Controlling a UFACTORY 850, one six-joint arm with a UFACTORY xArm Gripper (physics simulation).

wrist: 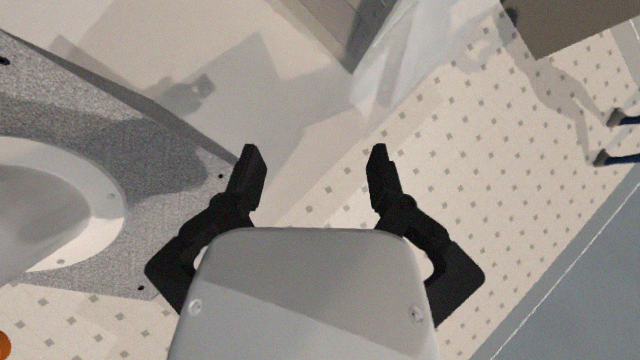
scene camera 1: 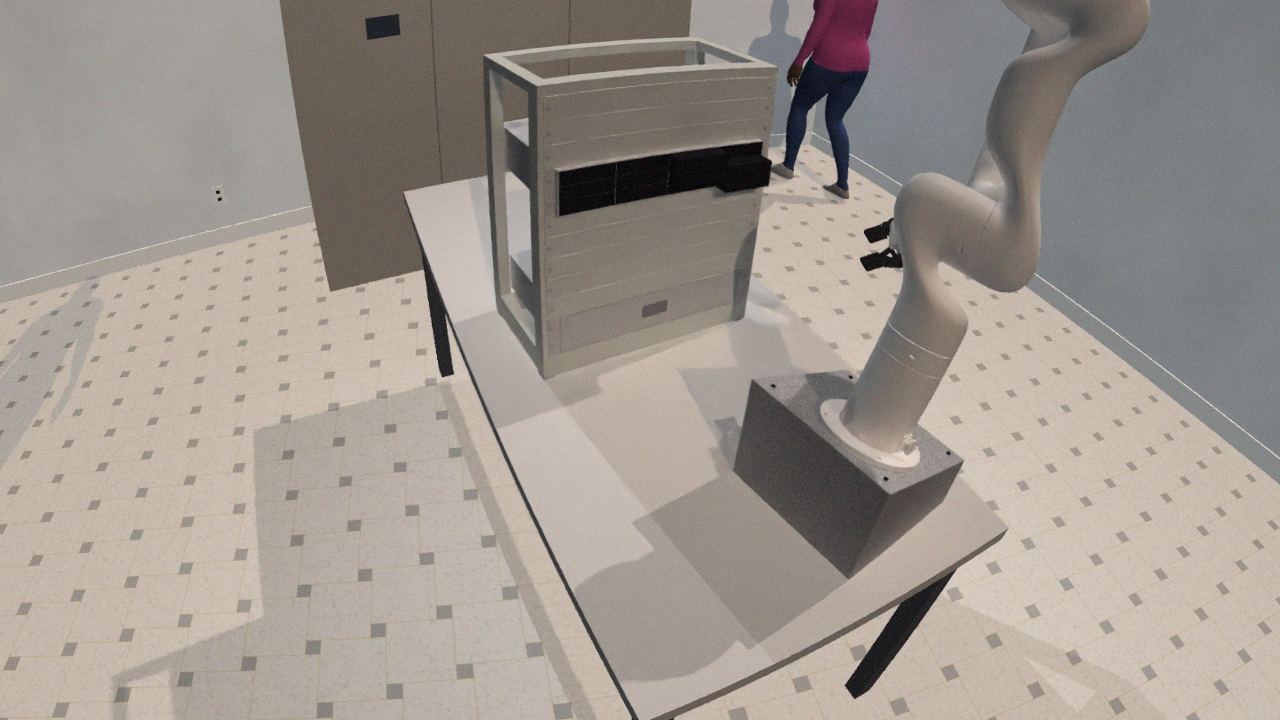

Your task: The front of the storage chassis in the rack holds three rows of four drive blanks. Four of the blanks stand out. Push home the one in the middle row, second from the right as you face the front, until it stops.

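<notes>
The rack [scene camera 1: 653,114] stands on the table in the scene view. The black front of the storage chassis [scene camera 1: 642,179] runs across its upper half. Dark blanks [scene camera 1: 747,171] stand out at its right end; the separate rows and the task's blank are too dark and small to tell apart there. My gripper [scene camera 1: 868,248] [wrist: 315,156] is open and empty, with its fingers wide apart. It is in the air to the right of the rack, beside the arm and well apart from the chassis. The chassis front does not show in the wrist view.
The table [scene camera 1: 537,447] carries the rack and the arm's grey base block [scene camera 1: 805,474] [wrist: 165,145]. A person [scene camera 1: 832,89] stands behind the table at the right. A brown cabinet [scene camera 1: 375,134] stands behind the rack. A blue-grey wall [scene camera 1: 1181,223] rises at the right.
</notes>
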